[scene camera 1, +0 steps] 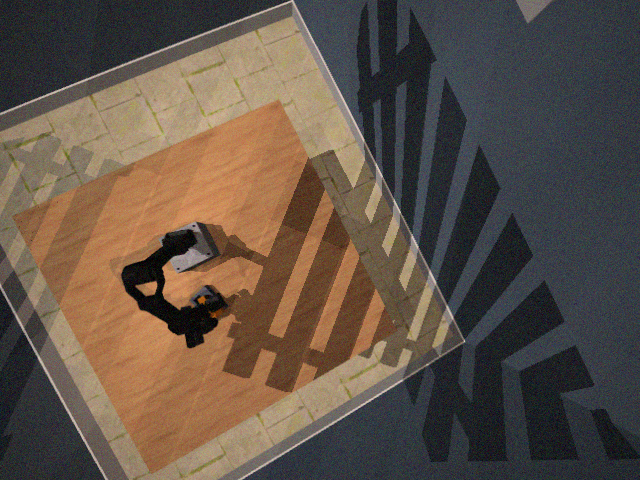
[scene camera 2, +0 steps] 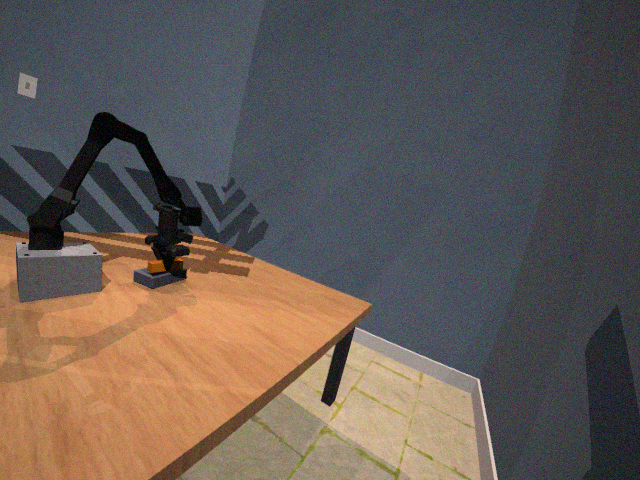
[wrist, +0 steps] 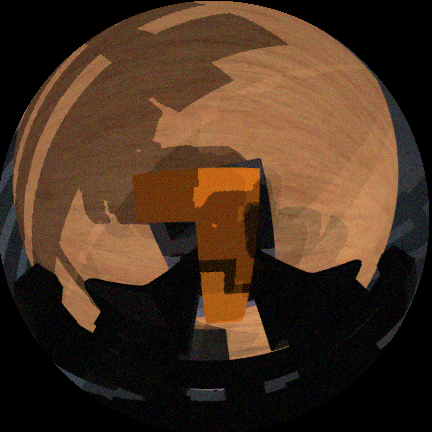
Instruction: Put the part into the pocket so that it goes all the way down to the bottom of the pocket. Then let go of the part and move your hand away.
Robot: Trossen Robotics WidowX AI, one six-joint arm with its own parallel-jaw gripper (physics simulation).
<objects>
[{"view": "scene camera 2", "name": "my gripper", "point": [165, 269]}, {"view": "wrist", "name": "my gripper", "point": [221, 249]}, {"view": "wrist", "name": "orange part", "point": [223, 201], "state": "gripped by my gripper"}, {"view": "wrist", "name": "dark grey pocket block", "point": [175, 239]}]
</objects>
